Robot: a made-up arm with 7 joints. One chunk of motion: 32 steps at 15 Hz.
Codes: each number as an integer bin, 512 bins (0 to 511) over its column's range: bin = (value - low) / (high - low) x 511, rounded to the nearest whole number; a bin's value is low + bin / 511 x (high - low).
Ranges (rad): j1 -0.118..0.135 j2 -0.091..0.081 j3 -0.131..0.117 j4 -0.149..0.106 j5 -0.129..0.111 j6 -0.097..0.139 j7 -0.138..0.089
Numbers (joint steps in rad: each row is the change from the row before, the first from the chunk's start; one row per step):
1: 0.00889 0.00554 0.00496 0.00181 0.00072 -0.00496 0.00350
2: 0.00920 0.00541 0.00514 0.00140 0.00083 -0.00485 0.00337
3: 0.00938 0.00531 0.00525 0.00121 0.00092 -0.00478 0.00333
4: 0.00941 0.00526 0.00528 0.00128 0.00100 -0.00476 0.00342
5: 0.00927 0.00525 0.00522 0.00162 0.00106 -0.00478 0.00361
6: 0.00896 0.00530 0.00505 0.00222 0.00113 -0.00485 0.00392
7: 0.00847 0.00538 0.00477 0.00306 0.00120 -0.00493 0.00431
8: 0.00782 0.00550 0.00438 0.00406 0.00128 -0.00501 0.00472
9: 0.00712 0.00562 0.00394 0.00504 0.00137 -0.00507 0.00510
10: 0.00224 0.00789 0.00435 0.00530 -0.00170 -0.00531 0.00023
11: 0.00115 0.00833 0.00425 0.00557 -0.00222 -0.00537 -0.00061
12: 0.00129 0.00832 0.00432 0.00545 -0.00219 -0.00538 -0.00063
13: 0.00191 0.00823 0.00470 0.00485 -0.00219 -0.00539 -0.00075
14: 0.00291 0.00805 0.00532 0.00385 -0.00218 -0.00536 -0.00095
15: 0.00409 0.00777 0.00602 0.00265 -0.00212 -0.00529 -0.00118
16: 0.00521 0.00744 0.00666 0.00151 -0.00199 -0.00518 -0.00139
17: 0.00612 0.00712 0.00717 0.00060 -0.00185 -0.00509 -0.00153
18: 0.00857 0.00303 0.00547 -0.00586 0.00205 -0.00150 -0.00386
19: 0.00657 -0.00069 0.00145 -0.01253 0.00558 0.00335 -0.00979
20: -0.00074 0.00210 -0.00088 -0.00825 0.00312 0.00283 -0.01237
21: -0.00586 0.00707 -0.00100 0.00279 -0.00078 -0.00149 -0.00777
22: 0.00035 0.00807 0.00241 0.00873 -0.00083 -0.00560 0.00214
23: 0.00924 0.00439 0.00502 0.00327 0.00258 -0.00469 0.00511
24: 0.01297 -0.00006 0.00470 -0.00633 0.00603 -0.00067 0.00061
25: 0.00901 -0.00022 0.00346 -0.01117 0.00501 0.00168 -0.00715
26: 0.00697 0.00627 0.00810 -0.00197 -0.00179 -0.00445 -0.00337
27: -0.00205 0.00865 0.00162 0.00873 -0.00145 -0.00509 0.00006
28: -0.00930 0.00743 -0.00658 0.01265 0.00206 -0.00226 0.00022
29: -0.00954 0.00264 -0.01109 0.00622 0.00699 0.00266 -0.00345
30: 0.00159 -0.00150 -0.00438 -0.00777 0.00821 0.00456 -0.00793
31: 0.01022 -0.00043 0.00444 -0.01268 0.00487 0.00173 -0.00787
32: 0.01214 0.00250 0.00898 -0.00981 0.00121 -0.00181 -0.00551
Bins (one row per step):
1: 256 287 280 302 276 199 319
2: 257 286 281 301 276 200 318
3: 257 286 281 301 277 200 318
4: 257 286 281 301 277 200 318
5: 257 286 281 302 277 200 319
6: 256 286 280 303 277 200 319
7: 255 286 280 305 277 199 320
8: 254 287 279 307 277 199 321
9: 253 287 278 309 278 199 322
10: 243 294 279 309 271 199 311
11: 241 295 279 310 270 198 309
12: 241 295 279 310 270 198 309
13: 242 295 280 308 270 198 309
14: 244 294 281 306 270 198 309
15: 247 293 282 304 270 199 308
16: 249 292 284 302 270 199 308
17: 251 292 285 300 271 199 307
18: 256 279 281 287 279 207 302
19: 252 268 273 273 287 217 289
20: 237 277 268 282 281 216 283
21: 226 291 268 304 273 207 293
22: 239 294 275 316 273 198 315
23: 257 283 280 305 280 200 322
24: 265 270 280 286 288 209 312
25: 257 270 277 276 285 214 295
26: 252 289 287 295 271 200 303
27: 234 296 273 316 272 199 311
28: 220 292 256 324 279 205 311
29: 219 278 247 311 290 216 303
30: 242 266 261 283 292 220 293
31: 259 269 279 273 285 214 293
32: 263 278 288 279 277 206 298

